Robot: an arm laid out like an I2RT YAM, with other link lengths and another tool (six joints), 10 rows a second.
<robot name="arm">
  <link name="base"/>
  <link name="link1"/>
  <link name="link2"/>
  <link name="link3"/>
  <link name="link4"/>
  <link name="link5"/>
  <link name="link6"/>
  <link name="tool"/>
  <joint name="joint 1" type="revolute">
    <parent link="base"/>
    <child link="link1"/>
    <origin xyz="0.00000 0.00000 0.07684"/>
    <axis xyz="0 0 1"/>
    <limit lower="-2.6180" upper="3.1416"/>
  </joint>
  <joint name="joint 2" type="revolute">
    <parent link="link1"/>
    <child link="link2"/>
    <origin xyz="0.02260 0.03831 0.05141" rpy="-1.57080 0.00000 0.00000"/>
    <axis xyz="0 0 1"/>
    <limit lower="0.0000" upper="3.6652"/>
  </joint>
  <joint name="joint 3" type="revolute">
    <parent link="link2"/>
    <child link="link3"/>
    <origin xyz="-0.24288 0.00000 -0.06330" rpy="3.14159 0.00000 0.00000"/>
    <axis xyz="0 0 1"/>
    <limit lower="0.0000" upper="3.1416"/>
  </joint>
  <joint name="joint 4" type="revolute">
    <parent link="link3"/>
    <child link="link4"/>
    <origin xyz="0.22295 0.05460 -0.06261"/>
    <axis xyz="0 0 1"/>
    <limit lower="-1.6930" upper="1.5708"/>
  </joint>
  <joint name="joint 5" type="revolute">
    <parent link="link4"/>
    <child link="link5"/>
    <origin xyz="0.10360 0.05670 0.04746" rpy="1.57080 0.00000 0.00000"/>
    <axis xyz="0 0 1"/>
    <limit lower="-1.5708" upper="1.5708"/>
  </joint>
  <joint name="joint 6" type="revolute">
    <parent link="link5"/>
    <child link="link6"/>
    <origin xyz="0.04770 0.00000 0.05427" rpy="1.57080 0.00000 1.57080"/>
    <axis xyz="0 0 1"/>
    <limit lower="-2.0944" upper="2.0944"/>
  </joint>
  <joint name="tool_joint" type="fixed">
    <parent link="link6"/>
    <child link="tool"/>
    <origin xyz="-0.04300 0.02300 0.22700" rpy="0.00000 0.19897 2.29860"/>
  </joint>
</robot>
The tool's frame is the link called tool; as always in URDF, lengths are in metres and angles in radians.
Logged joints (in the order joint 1, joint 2, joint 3, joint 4, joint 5, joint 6), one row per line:
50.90, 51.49, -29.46, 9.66, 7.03, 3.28
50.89, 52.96, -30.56, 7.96, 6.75, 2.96
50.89, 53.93, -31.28, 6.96, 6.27, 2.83
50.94, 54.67, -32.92, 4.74, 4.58, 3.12
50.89, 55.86, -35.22, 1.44, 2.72, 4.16
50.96, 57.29, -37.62, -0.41, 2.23, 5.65
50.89, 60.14, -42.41, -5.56, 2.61, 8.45
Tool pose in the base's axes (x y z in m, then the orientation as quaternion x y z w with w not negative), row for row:
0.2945, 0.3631, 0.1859, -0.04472, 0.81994, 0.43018, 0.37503
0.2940, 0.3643, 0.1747, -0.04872, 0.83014, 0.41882, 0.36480
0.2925, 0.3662, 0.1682, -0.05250, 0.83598, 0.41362, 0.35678
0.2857, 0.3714, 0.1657, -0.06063, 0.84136, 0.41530, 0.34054
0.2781, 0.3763, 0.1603, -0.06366, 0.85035, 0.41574, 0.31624
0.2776, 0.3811, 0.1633, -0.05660, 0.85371, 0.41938, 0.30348
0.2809, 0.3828, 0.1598, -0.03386, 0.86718, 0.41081, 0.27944
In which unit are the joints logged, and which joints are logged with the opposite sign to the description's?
The joints are logged in degrees. Opposite sign: joint 3.
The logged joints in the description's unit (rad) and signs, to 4 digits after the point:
0.8884, 0.8987, 0.5142, 0.1686, 0.1227, 0.0572
0.8882, 0.9243, 0.5334, 0.1389, 0.1178, 0.0517
0.8882, 0.9413, 0.5459, 0.1215, 0.1094, 0.0494
0.8891, 0.9542, 0.5746, 0.0827, 0.0799, 0.0545
0.8882, 0.9749, 0.6147, 0.0251, 0.0475, 0.0726
0.8894, 0.9999, 0.6566, -0.0072, 0.0389, 0.0986
0.8882, 1.0496, 0.7402, -0.0970, 0.0456, 0.1475

